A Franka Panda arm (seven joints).
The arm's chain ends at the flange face. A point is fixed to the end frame.
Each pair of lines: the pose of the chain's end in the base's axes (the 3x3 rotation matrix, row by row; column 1 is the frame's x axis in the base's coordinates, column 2 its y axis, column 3 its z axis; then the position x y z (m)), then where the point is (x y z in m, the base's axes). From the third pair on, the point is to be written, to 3 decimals.
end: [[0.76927 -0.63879 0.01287], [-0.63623 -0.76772 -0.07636], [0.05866 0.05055 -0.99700]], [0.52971 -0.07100 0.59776]
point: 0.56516 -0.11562 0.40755
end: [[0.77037 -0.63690 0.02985], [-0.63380 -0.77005 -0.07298], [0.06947 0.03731 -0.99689]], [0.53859 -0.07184 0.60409]
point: 0.57737 -0.11571 0.41436
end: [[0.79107 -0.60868 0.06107], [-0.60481 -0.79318 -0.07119], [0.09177 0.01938 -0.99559]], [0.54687 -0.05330 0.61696]
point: 0.593 -0.096 0.428
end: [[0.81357 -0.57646 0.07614], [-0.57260 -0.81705 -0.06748], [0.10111 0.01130 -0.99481]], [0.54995 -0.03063 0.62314]
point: 0.600 -0.071 0.435
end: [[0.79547 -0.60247 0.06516], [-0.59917 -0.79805 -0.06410], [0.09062 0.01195 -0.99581]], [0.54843 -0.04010 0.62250]
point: 0.595 -0.081 0.434
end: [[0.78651 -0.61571 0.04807], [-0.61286 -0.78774 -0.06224], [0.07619 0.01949 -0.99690]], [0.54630 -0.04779 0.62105]
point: 0.589 -0.089 0.432
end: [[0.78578 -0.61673 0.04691], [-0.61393 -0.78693 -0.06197], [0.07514 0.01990 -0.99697]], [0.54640 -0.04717 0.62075]
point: 0.589 -0.088 0.431
